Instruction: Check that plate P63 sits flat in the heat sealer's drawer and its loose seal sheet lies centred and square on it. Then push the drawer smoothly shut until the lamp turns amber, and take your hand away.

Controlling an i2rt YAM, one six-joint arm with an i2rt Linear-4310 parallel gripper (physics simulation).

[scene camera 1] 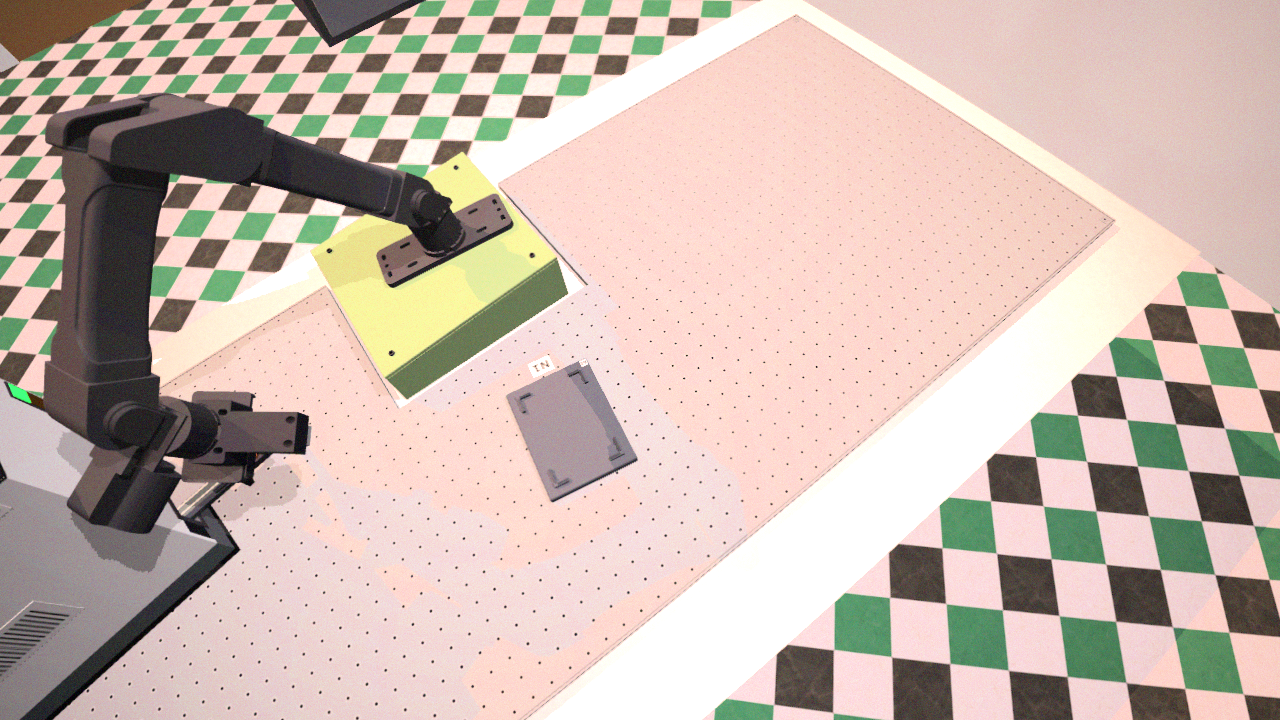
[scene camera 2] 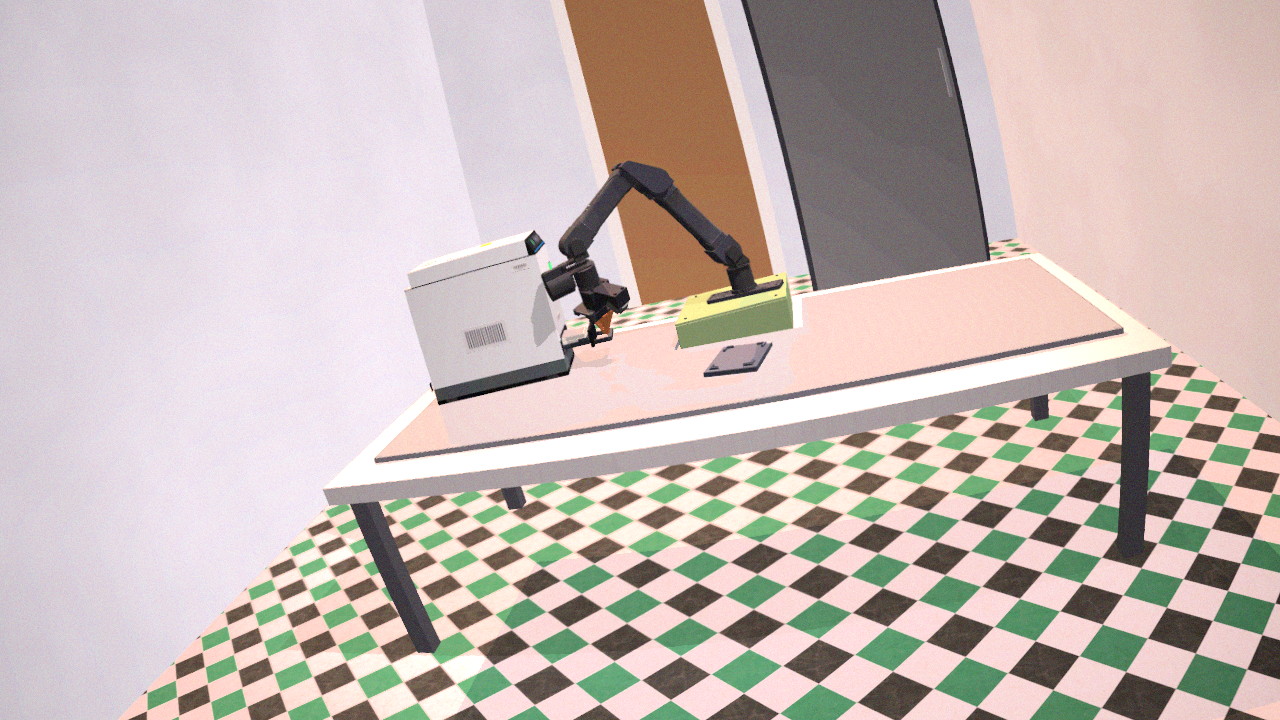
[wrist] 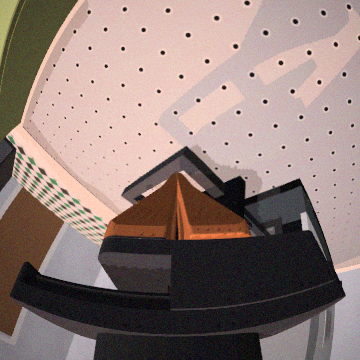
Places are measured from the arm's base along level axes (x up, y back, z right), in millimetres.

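Pixels of known places: gripper, fingertip midpoint: (scene camera 2: 606,333) (wrist: 176,180); arm's base, link origin: (scene camera 1: 445,241) (scene camera 2: 745,293).
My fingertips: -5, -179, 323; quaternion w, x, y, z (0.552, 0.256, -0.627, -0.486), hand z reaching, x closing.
For each thing: its top centre in the pictures, then the offset to it from my fingertips, as dx, dy, dz. "*": a spot on its surface instead. Level surfaces: height alone.
- white heat sealer, top centre: (scene camera 2: 470,250) +289, -68, +280
- pale flat thing, top centre: (scene camera 1: 159,489) (scene camera 2: 561,334) +18, -11, +119
- perforated mat, surface height: dx -65
- grey plate holder, top centre: (scene camera 1: 568,423) (scene camera 2: 738,353) -47, -146, -367
- label, surface spot: (scene camera 1: 541,365) * -65, -40, -370
The white heat sealer (scene camera 1: 53,546) (scene camera 2: 510,304) stands at the table's left end. Its lamp (scene camera 1: 19,392) glows green. Its drawer (scene camera 1: 204,498) (scene camera 2: 602,339) (wrist: 154,173) is partly out, with a dark front frame. A pale flat thing (scene camera 2: 573,334) lies in it in the scene camera 2 view. Whether it is plate P63 or the seal sheet, and whether they sit flat and square, I cannot tell; arm and gripper hide most of the drawer. My gripper (scene camera 2: 605,333) (wrist: 176,180) is shut and empty, its orange fingertips pointing down at the drawer's front frame. Contact cannot be made out.
The arm stands on a yellow-green base block (scene camera 1: 483,277) (scene camera 2: 738,320) behind the perforated mat (scene camera 1: 805,268). A grey plate holder (scene camera 1: 572,429) (scene camera 2: 738,358) with corner brackets lies in front of the block, beside a small "IN" label (scene camera 1: 541,365).
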